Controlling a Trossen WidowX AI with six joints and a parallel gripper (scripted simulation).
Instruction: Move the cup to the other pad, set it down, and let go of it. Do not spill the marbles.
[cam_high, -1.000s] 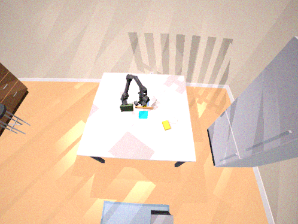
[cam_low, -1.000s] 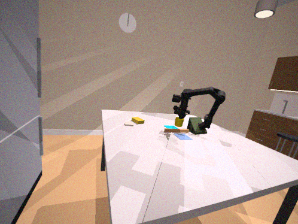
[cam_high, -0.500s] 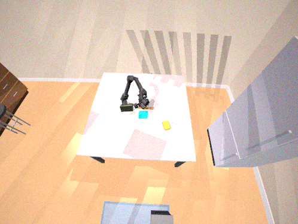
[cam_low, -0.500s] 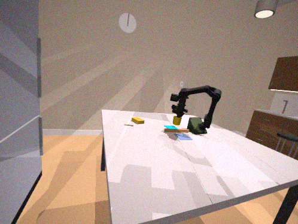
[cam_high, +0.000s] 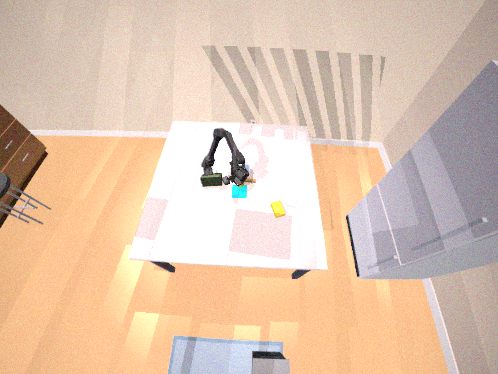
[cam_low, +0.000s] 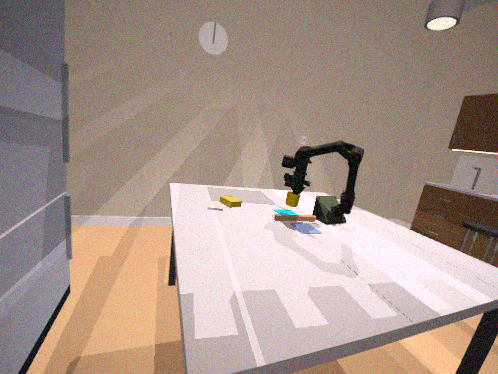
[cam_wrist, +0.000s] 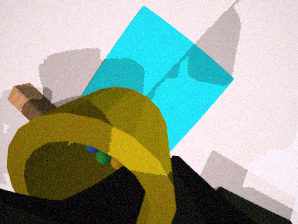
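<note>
The cyan pad lies 10 cm below my gripper tip, 2 cm to the right of it and 2 cm ahead of it. Also, from my gripper tip: green marble: 3 cm to the left, 2 cm below, 2 cm ahead; wooden stick: 9 cm below, 8 cm to the left, 3 cm ahead; yellow cup: 2 cm ahead, 1 cm to the left.
</note>
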